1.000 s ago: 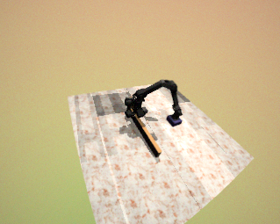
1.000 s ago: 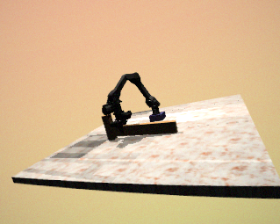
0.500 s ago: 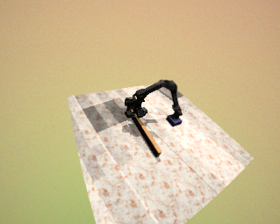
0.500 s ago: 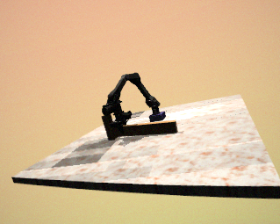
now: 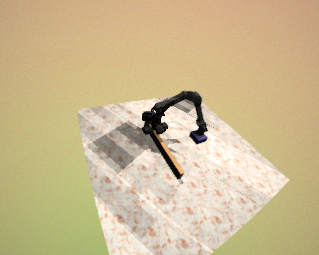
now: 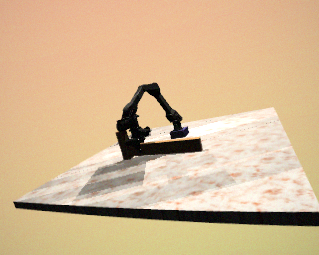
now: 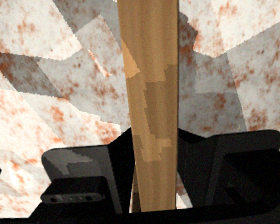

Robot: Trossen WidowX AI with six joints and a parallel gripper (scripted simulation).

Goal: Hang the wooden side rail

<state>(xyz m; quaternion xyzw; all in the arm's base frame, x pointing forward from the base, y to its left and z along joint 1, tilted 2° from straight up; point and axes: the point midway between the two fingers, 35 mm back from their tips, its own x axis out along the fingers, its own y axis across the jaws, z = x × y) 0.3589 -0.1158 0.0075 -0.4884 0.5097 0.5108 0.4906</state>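
My gripper tip is 10 cm to the left of the headboard post and 5 cm below it.
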